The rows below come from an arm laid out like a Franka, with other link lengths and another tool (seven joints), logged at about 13 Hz.
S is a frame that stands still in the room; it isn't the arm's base.
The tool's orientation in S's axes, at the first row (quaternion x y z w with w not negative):
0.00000 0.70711 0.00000 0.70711
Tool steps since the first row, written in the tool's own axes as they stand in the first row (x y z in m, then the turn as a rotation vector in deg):
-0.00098 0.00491 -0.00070 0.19 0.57 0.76
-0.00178 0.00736 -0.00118 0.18 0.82 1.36
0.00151 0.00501 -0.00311 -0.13 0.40 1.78
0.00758 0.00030 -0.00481 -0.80 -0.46 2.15
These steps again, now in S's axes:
-0.00070 0.00491 0.00098 0.76 0.57 -0.19
-0.00118 0.00736 0.00178 1.36 0.82 -0.18
-0.00311 0.00501 -0.00151 1.78 0.40 0.13
-0.00481 0.00030 -0.00758 2.15 -0.46 0.80

